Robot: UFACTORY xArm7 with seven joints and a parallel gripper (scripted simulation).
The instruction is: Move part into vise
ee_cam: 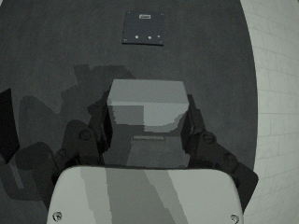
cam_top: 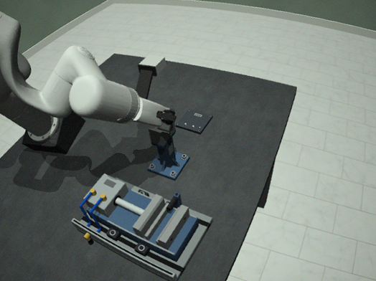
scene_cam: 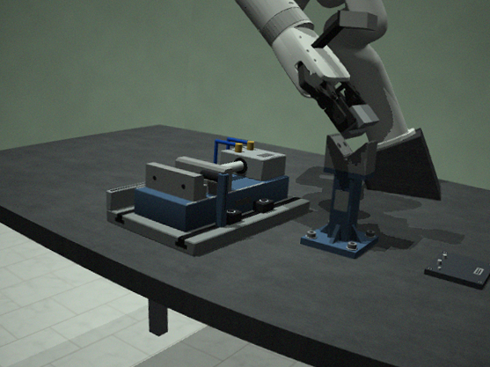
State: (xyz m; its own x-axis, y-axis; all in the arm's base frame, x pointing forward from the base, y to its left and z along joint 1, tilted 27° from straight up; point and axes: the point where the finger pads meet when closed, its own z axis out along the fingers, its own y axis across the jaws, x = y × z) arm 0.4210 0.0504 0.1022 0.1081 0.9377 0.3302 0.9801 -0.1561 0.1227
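Now: the part 10 mm to the left of my hand and 10 mm below it. The rest, counted from my hand: work stop 80 mm ahead, 180 mm to the right, 100 mm below; cylinder rod 10 mm behind, 200 mm to the right, 120 mm below; blue stand 130 mm below.
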